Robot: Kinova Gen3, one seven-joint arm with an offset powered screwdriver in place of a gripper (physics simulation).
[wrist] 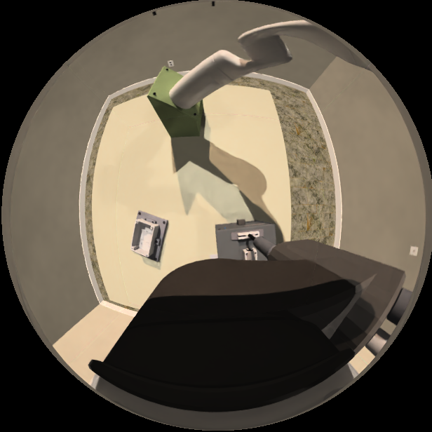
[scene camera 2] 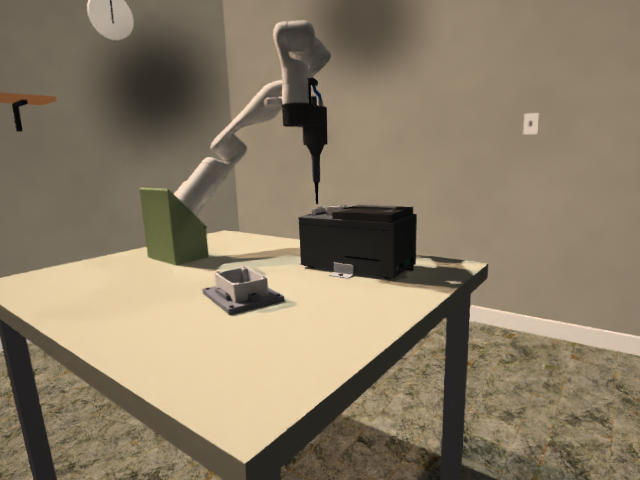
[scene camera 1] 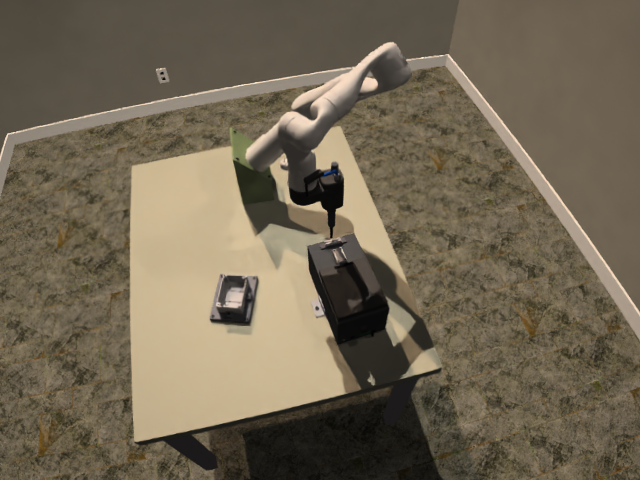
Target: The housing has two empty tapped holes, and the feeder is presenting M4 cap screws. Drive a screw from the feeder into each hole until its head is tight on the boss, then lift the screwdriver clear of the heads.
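The black screwdriver (scene camera 1: 331, 235) (scene camera 2: 316, 201) (wrist: 252, 237) points straight down, its thin tip just above the light metal presenter (scene camera 1: 332, 242) (scene camera 2: 318, 210) (wrist: 242, 235) at the feeder's near-arm end. The tip is too small and dark to tell whether it carries a screw. The black box-shaped feeder (scene camera 1: 348, 289) (scene camera 2: 348, 245) (wrist: 226, 244) stands on the table; the tool body hides much of it in the wrist view. The light grey open-topped housing (scene camera 1: 232, 298) (scene camera 2: 250, 290) (wrist: 144, 242) sits upright on its dark base plate (scene camera 1: 250, 310) (scene camera 2: 232, 309) (wrist: 162, 227), well apart from the screwdriver. Its tapped holes are too small to judge.
The green arm mount (scene camera 1: 255, 183) (scene camera 2: 170, 229) (wrist: 179, 120) stands at the back of the table (scene camera 1: 175, 372) (scene camera 2: 170, 361) (wrist: 120, 175). A small metal bracket (scene camera 1: 317, 308) (scene camera 2: 341, 274) sits at the feeder's side facing the housing.
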